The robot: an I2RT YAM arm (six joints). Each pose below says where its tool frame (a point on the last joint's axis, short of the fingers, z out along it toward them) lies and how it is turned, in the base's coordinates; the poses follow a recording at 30 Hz.
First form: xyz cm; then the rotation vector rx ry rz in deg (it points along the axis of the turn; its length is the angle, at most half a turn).
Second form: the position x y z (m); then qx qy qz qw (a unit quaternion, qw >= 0). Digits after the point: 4 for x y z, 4 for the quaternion.
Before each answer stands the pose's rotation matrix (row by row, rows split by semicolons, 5 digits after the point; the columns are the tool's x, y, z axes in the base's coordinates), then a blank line. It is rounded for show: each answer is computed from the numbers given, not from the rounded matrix.
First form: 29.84, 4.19, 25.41, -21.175, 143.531, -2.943
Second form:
-0.78154 -0.25112 0.57109; -0.27432 0.96049 0.04694; -0.56031 -0.11997 -0.81955

0.2984, 0.0419, 0.2541, -0.1392, 0.9436, -0.0193, 0.2998
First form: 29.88, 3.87, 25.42, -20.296, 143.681, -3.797
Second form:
-0.78513 -0.23704 0.57218; -0.26693 0.96316 0.03274; -0.55886 -0.12703 -0.81948

0.2988, 0.0387, 0.2542, -0.1334, 0.9444, -0.0250, 0.2994
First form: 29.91, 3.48, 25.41, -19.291, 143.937, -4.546
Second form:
-0.78998 -0.22185 0.57160; -0.25747 0.96610 0.01912; -0.55646 -0.13207 -0.82031

0.2991, 0.0348, 0.2541, -0.1267, 0.9456, -0.0299, 0.2982
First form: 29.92, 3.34, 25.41, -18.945, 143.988, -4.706
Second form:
-0.79122 -0.21699 0.57174; -0.25386 0.96711 0.01573; -0.55635 -0.13269 -0.82028

0.2992, 0.0334, 0.2541, -0.1245, 0.9459, -0.0309, 0.2982
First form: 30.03, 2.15, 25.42, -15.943, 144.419, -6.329
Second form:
-0.80156 -0.17381 0.57209; -0.22319 0.97463 -0.01660; -0.55469 -0.14100 -0.82002

0.3003, 0.0215, 0.2542, -0.1047, 0.9482, -0.0416, 0.2971
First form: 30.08, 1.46, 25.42, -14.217, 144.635, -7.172
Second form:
-0.80680 -0.14925 0.57166; -0.20508 0.97815 -0.03405; -0.55409 -0.14470 -0.81978

0.3008, 0.0146, 0.2542, -0.0933, 0.9493, -0.0471, 0.2965
